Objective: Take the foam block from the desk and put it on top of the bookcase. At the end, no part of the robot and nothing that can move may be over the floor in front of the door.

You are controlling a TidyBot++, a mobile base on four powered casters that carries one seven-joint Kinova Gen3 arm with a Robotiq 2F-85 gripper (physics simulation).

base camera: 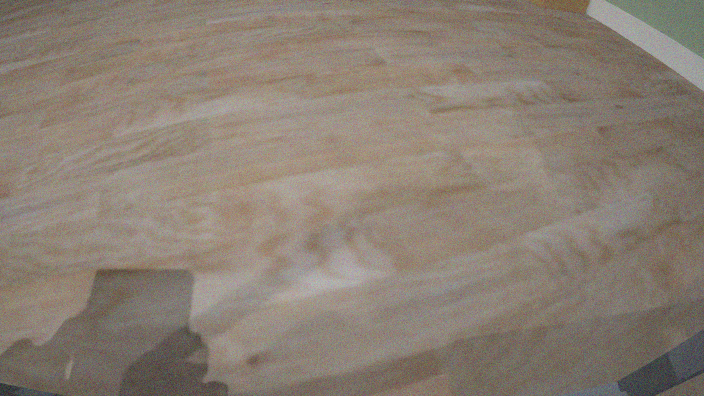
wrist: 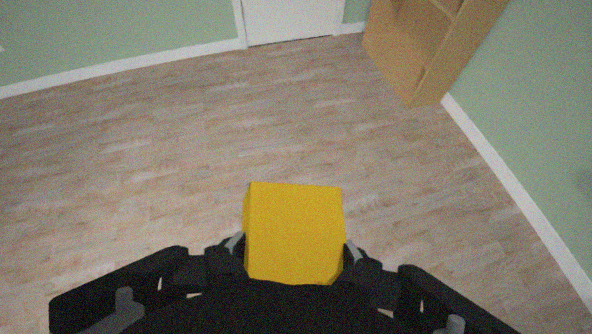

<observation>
In view: my gripper [wrist: 293,249] and a yellow foam block [wrist: 295,233].
The base camera view misses the yellow foam block: it is out of frame.
</observation>
